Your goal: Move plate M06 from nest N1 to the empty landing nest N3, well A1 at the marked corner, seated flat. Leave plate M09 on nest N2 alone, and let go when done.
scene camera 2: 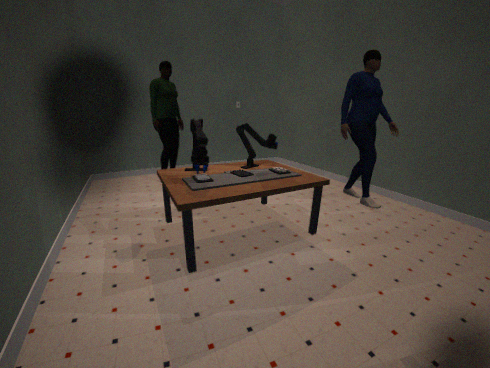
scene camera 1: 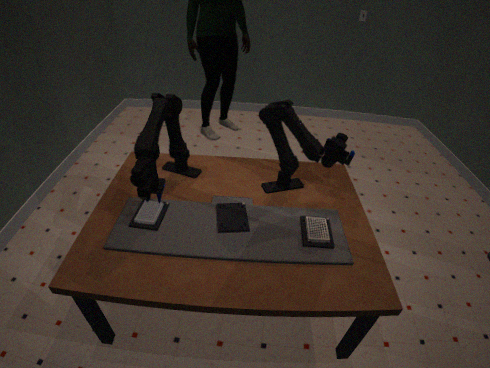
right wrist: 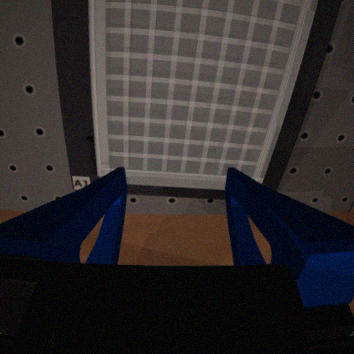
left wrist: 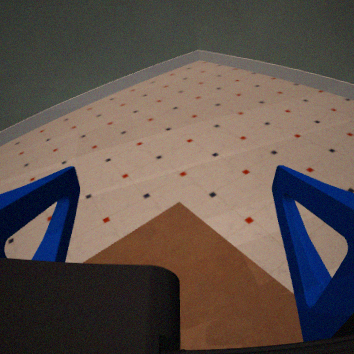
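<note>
A pale plate (scene camera 1: 149, 212) (scene camera 2: 202, 177) (right wrist: 195, 90) sits in the dark nest (right wrist: 72, 100) at the picture's left; an A1 tag (right wrist: 81, 183) marks a nest corner. The middle nest (scene camera 1: 232, 218) (scene camera 2: 241, 173) is empty. A second pale plate (scene camera 1: 318, 229) (scene camera 2: 279, 170) sits in the nest at the picture's right. Names M06 and M09 are unreadable. My right gripper (scene camera 1: 154, 201) (scene camera 2: 201, 172) (right wrist: 175, 178) is part-way open and empty, its tips at the near short edge of the left-hand plate; their exact height is unclear. My left gripper (scene camera 1: 351, 157) (left wrist: 175, 176) is wide open and empty, high beyond the table's side.
The nests stand on a grey perforated board (scene camera 1: 270, 250) (scene camera 2: 230, 181) on the wooden table (scene camera 1: 210, 282) (left wrist: 200, 280). A person in green (scene camera 1: 217, 55) (scene camera 2: 165, 100) stands behind the table. A person in blue (scene camera 2: 367, 110) is at the right in scene camera 2.
</note>
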